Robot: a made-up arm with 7 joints.
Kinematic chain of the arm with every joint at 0, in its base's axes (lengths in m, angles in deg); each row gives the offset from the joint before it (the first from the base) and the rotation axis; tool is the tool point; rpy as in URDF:
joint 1: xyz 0 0 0.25 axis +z
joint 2: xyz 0 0 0 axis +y
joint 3: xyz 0 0 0.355 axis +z
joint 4: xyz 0.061 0 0 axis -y
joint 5: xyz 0.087 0 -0.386 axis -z
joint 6: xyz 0 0 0 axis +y
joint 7: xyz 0.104 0 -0.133 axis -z
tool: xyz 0 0 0 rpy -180 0 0
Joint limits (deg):
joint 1: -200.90..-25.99
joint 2: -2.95..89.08
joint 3: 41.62..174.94
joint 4: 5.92..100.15
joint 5: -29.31..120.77
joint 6: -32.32..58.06
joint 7: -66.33..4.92
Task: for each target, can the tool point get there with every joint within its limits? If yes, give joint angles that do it. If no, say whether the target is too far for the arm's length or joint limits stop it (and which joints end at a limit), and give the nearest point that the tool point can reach.
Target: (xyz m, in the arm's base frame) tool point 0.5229 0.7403 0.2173
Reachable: no: joint limits stop it (at a limit: joint 1, joint 2) | nearest point 0.4620 0.4511 0.2297 | short by 0.296 m
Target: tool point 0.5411 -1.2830 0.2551
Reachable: no: too far | nearest point 0.3233 -0.7667 0.2530 | short by 0.560 m
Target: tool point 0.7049 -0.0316 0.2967
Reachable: yes | joints -60.93 77.38 88.52 68.60 8.96 -10.75 -39.86
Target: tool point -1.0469 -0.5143 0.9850
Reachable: no: too far | nearest point -0.6318 -0.3104 0.6936 | short by 0.547 m
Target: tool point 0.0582 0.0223 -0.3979
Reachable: no: joint limits stop it (at a limit: joint 2, joint 3) | nearest point 0.1822 0.0698 -0.1769 | short by 0.258 m
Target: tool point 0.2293 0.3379 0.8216
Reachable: yes | joints -39.37 50.43 143.53 78.53 85.41 20.34 -8.90
